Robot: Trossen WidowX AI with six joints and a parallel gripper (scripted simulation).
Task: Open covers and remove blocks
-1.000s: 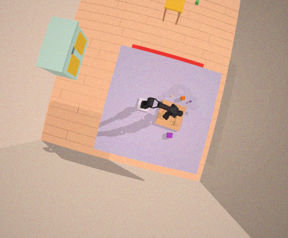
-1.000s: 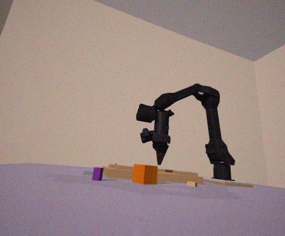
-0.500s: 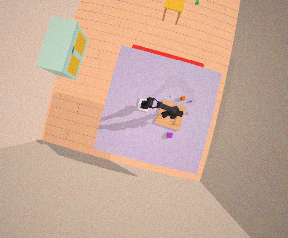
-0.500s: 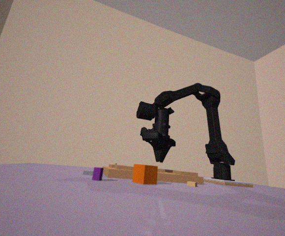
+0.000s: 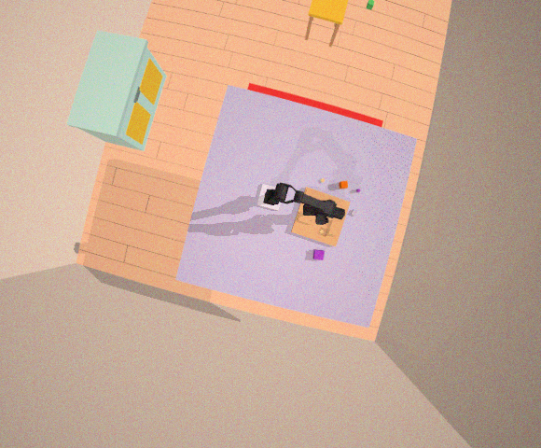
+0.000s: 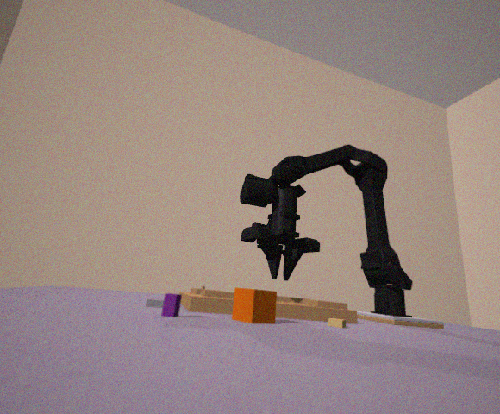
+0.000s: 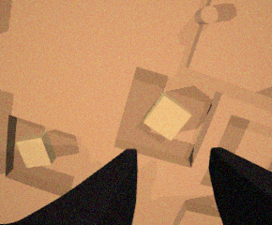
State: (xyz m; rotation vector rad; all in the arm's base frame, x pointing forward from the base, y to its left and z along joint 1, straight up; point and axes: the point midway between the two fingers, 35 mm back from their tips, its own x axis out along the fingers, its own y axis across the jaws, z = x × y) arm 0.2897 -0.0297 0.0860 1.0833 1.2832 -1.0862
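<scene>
Right now the wooden puzzle board is 5 cm below my gripper tip, 4 cm ahead of it and 1 cm to the right of it. The rest, counted from my gripper tip: grey flat piece: 25 cm ahead, 6 cm below, 4 cm to the left; orange block: 20 cm to the left, 15 cm ahead, 5 cm below.
</scene>
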